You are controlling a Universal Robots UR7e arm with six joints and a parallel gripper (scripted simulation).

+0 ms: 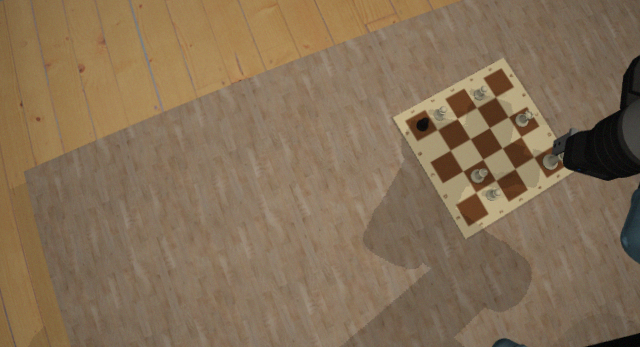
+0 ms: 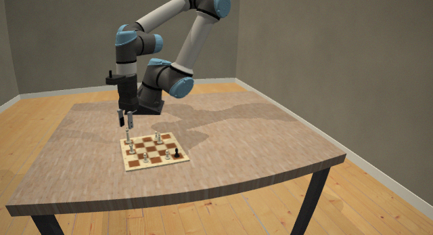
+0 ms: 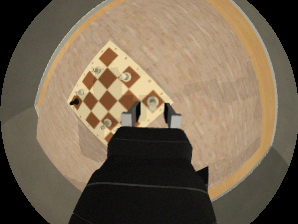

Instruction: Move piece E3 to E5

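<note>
The white chess piece lies 5 cm below my hand. From my hand the other things lie so: chessboard 10 cm to the left, 9 cm below, 5 cm ahead; black pawn 19 cm to the left, 10 cm ahead, 7 cm below.
</note>
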